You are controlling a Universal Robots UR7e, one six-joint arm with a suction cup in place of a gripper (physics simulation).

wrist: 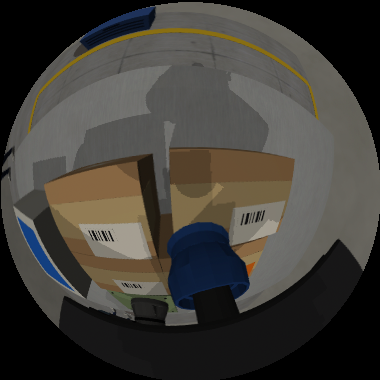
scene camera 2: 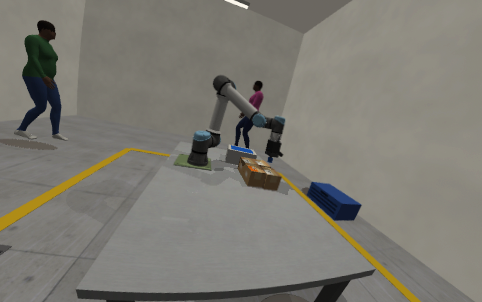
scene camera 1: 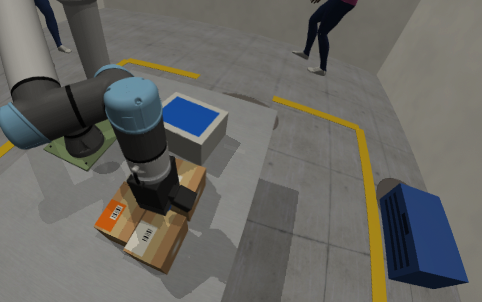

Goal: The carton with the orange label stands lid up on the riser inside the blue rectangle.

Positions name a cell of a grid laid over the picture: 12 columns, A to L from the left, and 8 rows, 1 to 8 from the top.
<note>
The suction cup (wrist: G6) carries nothing. On the table rests a riser (scene camera 1: E4).
The riser is seen too in the wrist view (wrist: B5).
</note>
